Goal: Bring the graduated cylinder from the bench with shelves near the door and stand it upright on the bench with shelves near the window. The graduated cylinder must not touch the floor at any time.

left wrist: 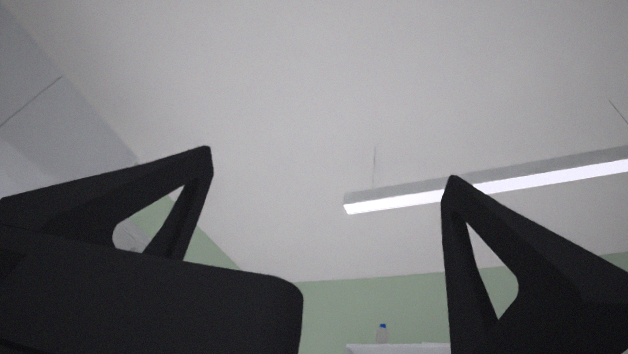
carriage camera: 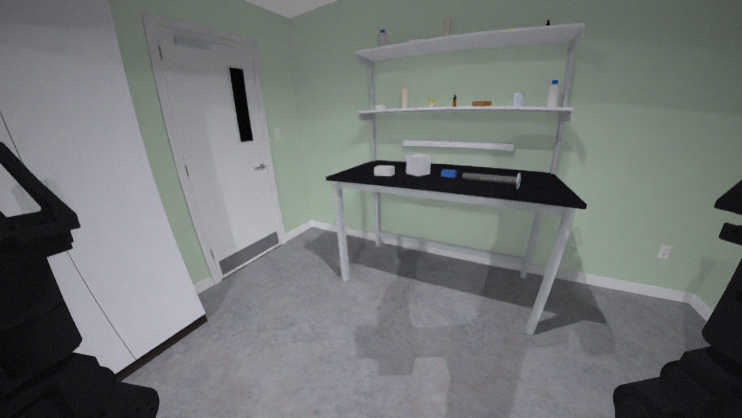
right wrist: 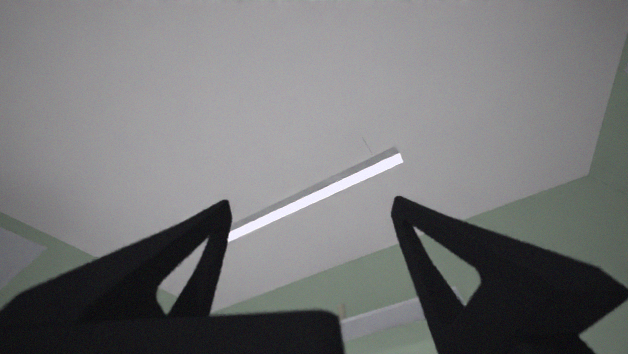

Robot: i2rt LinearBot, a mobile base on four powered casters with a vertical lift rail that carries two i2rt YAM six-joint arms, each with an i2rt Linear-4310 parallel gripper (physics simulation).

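Places are measured from the left arm's base along level axes (x ahead, y left, z up), in metres.
Pixels of known places: left gripper, fingertip midpoint: (left wrist: pixel 326 173); right gripper, fingertip midpoint: (right wrist: pixel 313 206).
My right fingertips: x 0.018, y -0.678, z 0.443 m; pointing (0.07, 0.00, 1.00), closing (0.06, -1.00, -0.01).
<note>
For each thing: its top centre in the pictures, then the offset to it from my right fingertips. Level surfaces: height alone.
- bench with shelves, surface height: 0.376 m down
- white box, top centre: (carriage camera: pixel 418 155) 1.503 m ahead, 0.051 m left, 0.246 m down
- low white block, top centre: (carriage camera: pixel 384 166) 1.501 m ahead, 0.289 m left, 0.318 m down
- blue block, top centre: (carriage camera: pixel 449 170) 1.408 m ahead, 0.143 m right, 0.336 m down
The graduated cylinder (carriage camera: pixel 489 178) lies on its side on the black top of the bench with shelves (carriage camera: pixel 545 194) near the door, toward the right part of the bench top, its pale round base pointing right. My left gripper (left wrist: pixel 326 173) is open and empty, raised and pointing up toward the ceiling. My right gripper (right wrist: pixel 313 206) is also open and empty, pointing up toward the ceiling. Both are well apart from the cylinder, across a stretch of floor from the bench. The bench near the window does not show in these views.
A white box (carriage camera: pixel 418 165), a low white block (carriage camera: pixel 384 170) and a blue block (carriage camera: pixel 448 173) are on the bench top, left of the cylinder. Bottles and small items stand on the shelves above. The door (carriage camera: pixel 212 150) and a tall white cabinet (carriage camera: pixel 103 171) are at the left.
</note>
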